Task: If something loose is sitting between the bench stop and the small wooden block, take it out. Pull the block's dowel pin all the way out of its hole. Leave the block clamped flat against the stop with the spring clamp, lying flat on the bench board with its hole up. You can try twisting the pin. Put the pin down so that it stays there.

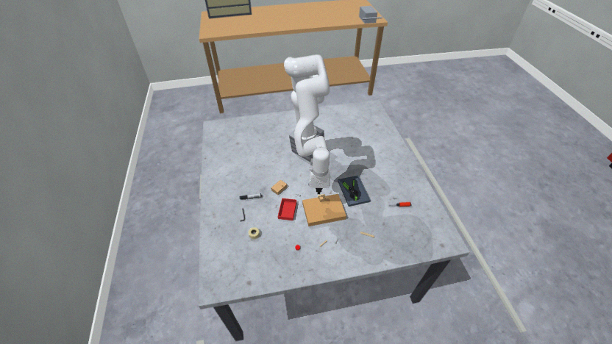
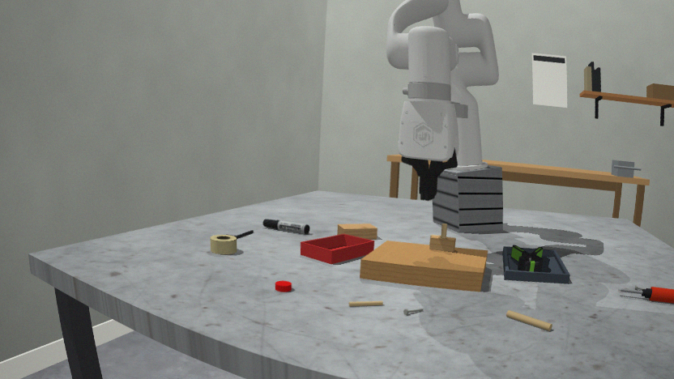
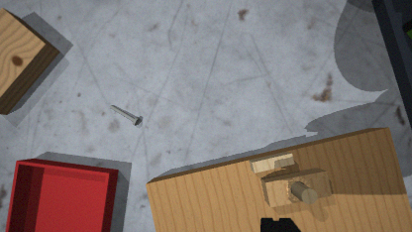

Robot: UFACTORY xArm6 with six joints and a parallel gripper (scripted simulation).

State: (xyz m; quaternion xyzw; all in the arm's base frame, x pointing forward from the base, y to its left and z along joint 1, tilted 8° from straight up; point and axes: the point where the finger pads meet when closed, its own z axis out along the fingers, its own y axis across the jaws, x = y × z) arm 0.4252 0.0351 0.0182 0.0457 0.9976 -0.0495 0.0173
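My gripper is now 2 cm past the dowel pin, 3 cm to the right of it and 8 cm above it. The rest, counted from my hand: red tray (2 cm ahead, 17 cm to the right, 13 cm below); then bench board (3 cm ahead, 3 cm to the left, 12 cm below); then wooden block (2 cm behind, 3 cm to the left, 10 cm below).
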